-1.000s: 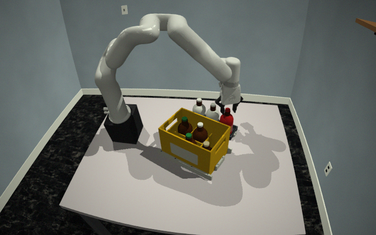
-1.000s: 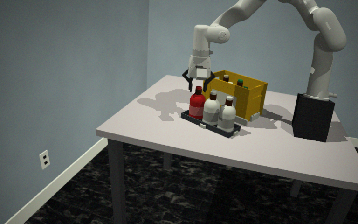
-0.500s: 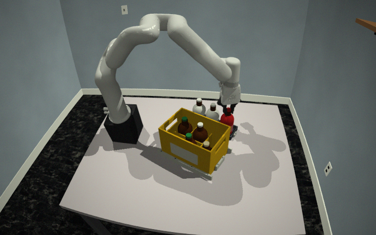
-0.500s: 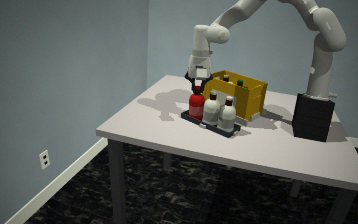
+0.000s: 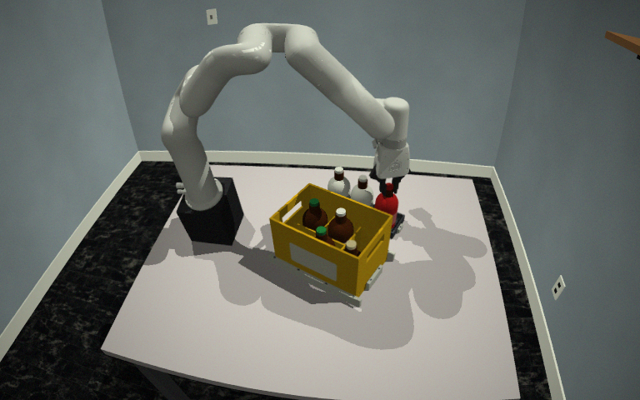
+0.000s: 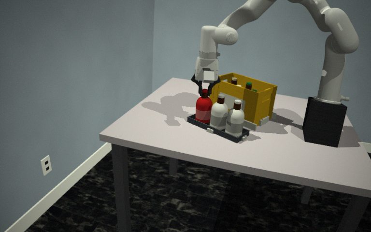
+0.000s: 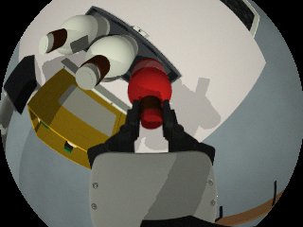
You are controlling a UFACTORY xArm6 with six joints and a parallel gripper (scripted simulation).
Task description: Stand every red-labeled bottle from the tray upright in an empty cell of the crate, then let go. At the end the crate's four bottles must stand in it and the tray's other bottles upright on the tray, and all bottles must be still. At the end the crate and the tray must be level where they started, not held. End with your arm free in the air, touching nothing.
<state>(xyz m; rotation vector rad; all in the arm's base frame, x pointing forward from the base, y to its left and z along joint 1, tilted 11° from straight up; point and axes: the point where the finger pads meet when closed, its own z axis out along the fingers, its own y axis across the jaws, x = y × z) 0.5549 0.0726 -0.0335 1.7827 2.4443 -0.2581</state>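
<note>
Now: hand 70 mm above the red-labeled bottle. Also, from my hand: crate 170 mm to the right, 160 mm behind, 70 mm below.
</note>
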